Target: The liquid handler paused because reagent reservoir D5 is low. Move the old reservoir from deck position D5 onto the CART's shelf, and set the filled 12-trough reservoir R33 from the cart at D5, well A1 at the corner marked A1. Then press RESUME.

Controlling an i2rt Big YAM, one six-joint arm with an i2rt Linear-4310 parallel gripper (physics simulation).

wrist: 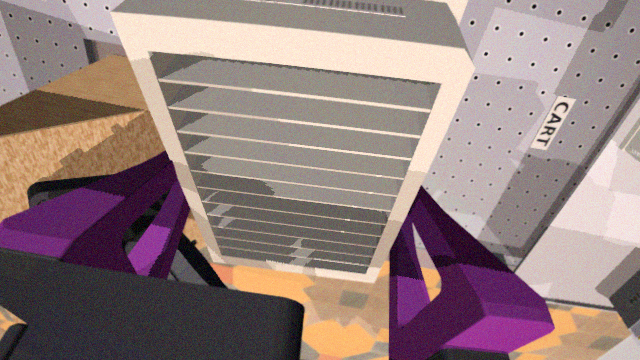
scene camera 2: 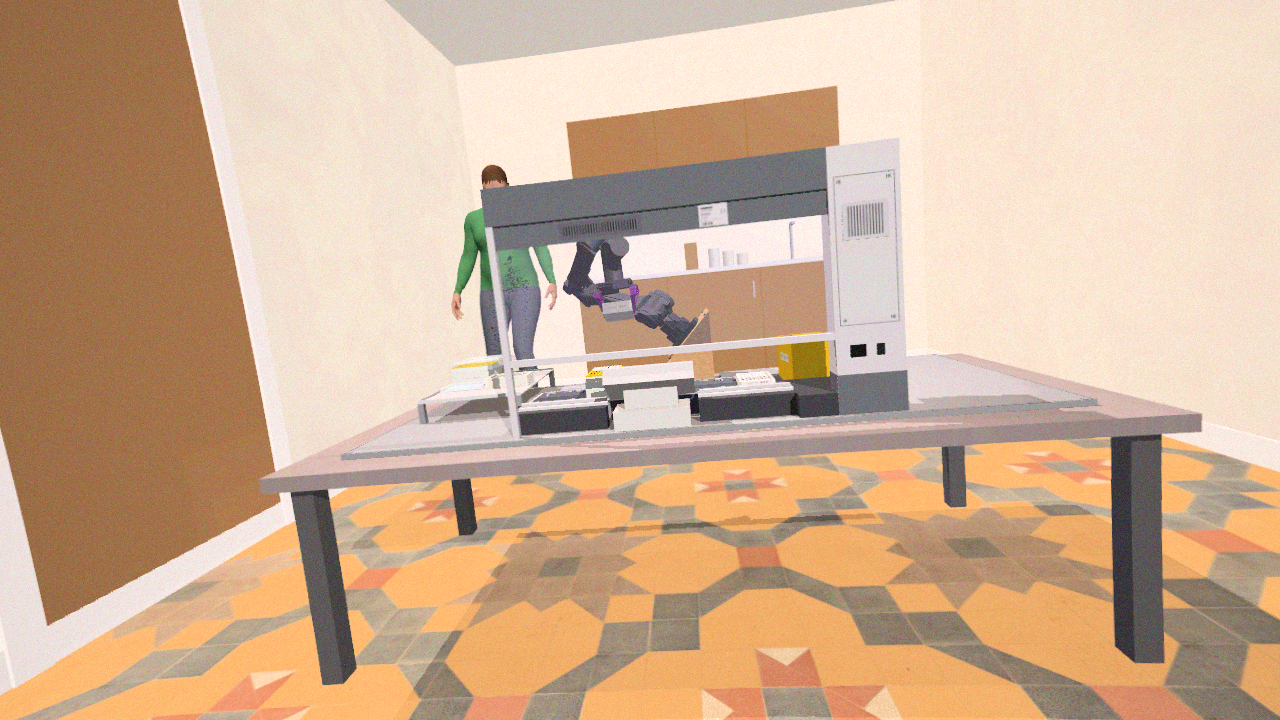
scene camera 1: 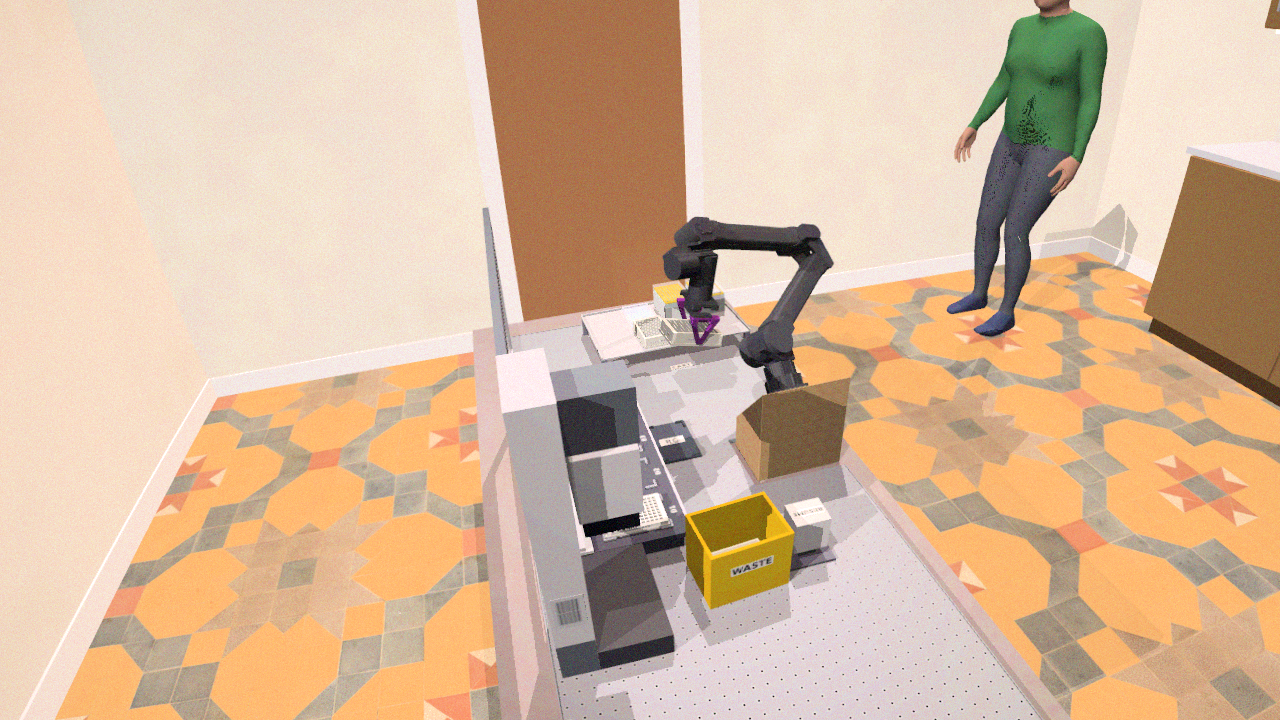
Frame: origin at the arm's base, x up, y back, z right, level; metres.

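Seen in the pictures: gripper, fingertip midpoint: (wrist: 301, 162) (scene camera 2: 619, 315) (scene camera 1: 693, 336); arm's base at its link origin: (scene camera 1: 788, 398).
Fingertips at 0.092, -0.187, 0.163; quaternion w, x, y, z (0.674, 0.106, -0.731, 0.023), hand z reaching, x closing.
Note:
Pixels of each thing's middle, then the offset from my fingertips to it, as dx, dy, dz. "*": a spot on its surface instead.
- old reservoir at the middle of its body: (wrist: 299, 167) (scene camera 1: 690, 332) (scene camera 2: 618, 311) +0.013, -0.006, -0.001
- Reservoir R33 at the middle of its body: (scene camera 1: 652, 331) (scene camera 2: 509, 380) -0.160, -0.065, +0.342
- CART label at a spot on its surface: (wrist: 552, 122) (scene camera 1: 680, 366) * -0.234, +0.003, +0.255
- Yellow-topped labware at the middle of its body: (scene camera 1: 672, 302) (scene camera 2: 477, 373) -0.145, +0.018, +0.494
- yellow WASTE bin at the middle of its body: (scene camera 1: 737, 549) (scene camera 2: 806, 360) -0.168, -0.008, -0.517
- white box at the middle of its body: (scene camera 1: 805, 531) -0.183, +0.134, -0.481
My gripper (scene camera 1: 699, 324) (scene camera 2: 617, 297) (wrist: 301, 162) is shut on the old reservoir (scene camera 2: 617, 308) (wrist: 295, 49), a whitish tray with many narrow troughs that look empty. The fingers grip its two long sides, and it hangs in the air near the cart. Reservoir R33 (scene camera 1: 649, 332) stands on the cart's shelf (scene camera 1: 610, 334) (wrist: 590, 212); a sliver of it shows at the right edge of the wrist view. The CART label (scene camera 1: 682, 366) (wrist: 552, 122) lies on the perforated table top. The liquid handler (scene camera 1: 528, 438) (scene camera 2: 866, 313) stands beyond; D5's marking and the RESUME button cannot be made out.
Yellow-topped labware (scene camera 1: 673, 293) stands at the cart's back. A brown box (scene camera 1: 801, 429) (wrist: 95, 145) stands by the arm's base. A yellow WASTE bin (scene camera 1: 738, 573) (scene camera 2: 801, 360) and a white box (scene camera 1: 810, 528) stand nearer. A person (scene camera 1: 1056, 89) (scene camera 2: 523, 268) stands beyond the table.

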